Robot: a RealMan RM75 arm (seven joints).
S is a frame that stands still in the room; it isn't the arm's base.
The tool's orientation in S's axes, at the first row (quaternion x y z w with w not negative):
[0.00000 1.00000 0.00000 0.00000]
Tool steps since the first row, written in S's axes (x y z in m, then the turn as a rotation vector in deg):
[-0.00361 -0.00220 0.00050 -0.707 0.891 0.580]
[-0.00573 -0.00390 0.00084 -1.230 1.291 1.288]
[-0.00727 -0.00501 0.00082 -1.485 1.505 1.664]
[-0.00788 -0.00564 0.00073 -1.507 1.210 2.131]
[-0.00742 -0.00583 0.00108 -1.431 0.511 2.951]
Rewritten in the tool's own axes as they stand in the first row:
[0.00361 -0.00220 -0.00050 0.707 0.891 -0.580]
[0.00573 -0.00390 -0.00084 1.230 1.291 -1.288]
[0.00727 -0.00501 -0.00082 1.485 1.505 -1.664]
[0.00788 -0.00564 -0.00073 1.507 1.210 -2.131]
[0.00742 -0.00583 -0.00108 1.431 0.511 -2.951]

